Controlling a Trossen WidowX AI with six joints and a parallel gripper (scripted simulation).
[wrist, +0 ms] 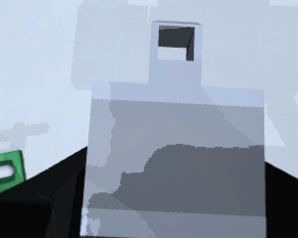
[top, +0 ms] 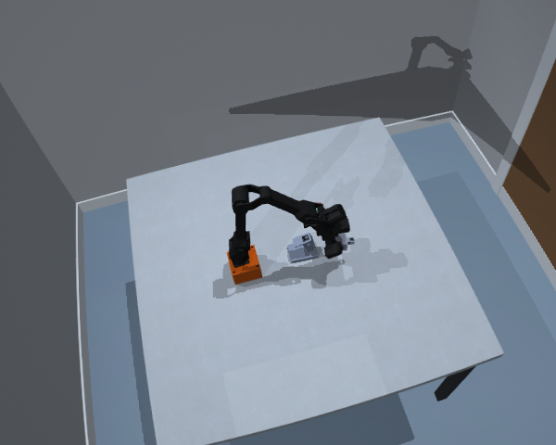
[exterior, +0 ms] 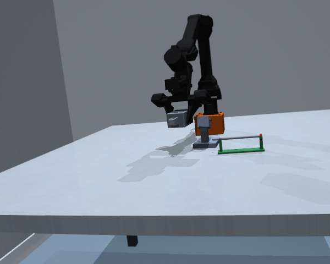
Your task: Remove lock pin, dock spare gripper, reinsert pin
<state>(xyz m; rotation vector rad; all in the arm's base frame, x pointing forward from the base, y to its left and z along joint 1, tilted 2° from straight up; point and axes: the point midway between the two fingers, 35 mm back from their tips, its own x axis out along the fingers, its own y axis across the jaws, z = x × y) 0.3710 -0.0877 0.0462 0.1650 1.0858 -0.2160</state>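
Right now my gripper tip is 12 cm past the grey mount, 8 cm to the right of it and 5 cm above it. The rest, counted from my gripper tip: green rack 1 cm ahead, 19 cm to the left, 8 cm below; dark spare gripper 1 cm above.
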